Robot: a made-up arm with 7 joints.
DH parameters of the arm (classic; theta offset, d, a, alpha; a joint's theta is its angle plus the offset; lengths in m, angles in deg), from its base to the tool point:
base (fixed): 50.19 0 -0.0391 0
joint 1: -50.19 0.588 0.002 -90
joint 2: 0 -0.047 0.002 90
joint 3: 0 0.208 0.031 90
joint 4: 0 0.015 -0.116 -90
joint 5: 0 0.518 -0.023 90
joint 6: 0 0.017 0.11 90
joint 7: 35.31 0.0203 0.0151 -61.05
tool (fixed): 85.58 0.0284 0 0
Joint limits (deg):
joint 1: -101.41..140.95
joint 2: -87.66..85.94
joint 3: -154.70..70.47
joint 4: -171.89..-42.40
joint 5: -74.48..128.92
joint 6: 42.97..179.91
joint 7: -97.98..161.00
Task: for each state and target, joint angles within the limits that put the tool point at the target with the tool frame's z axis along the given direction. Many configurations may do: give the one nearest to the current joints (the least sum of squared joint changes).
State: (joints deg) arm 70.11 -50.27 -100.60 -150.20 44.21 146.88 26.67
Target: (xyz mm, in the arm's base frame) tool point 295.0 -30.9 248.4 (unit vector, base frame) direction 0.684 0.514 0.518
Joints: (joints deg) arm 63.22 -61.71 -112.73 -160.65 81.40 175.66 56.31
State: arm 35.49 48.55 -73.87 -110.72 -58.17 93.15 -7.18
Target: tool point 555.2 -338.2 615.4 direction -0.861 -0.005 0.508
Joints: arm 70.21 39.88 -93.50 -125.08 -26.14 92.49 26.28
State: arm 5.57 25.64 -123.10 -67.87 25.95 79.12 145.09
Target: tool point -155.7 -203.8 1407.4 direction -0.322 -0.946 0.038
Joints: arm -21.16 18.02 -151.61 -42.40 7.11 105.55 159.13
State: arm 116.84 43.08 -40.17 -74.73 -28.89 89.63 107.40
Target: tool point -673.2 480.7 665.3 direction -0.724 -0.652 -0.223
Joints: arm 140.95 52.94 9.06 -53.10 7.58 116.21 152.90
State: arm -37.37 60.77 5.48 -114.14 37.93 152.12 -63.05
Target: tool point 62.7 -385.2 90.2 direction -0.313 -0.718 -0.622
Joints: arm -41.21 50.79 -6.92 -141.10 23.98 169.60 -95.59
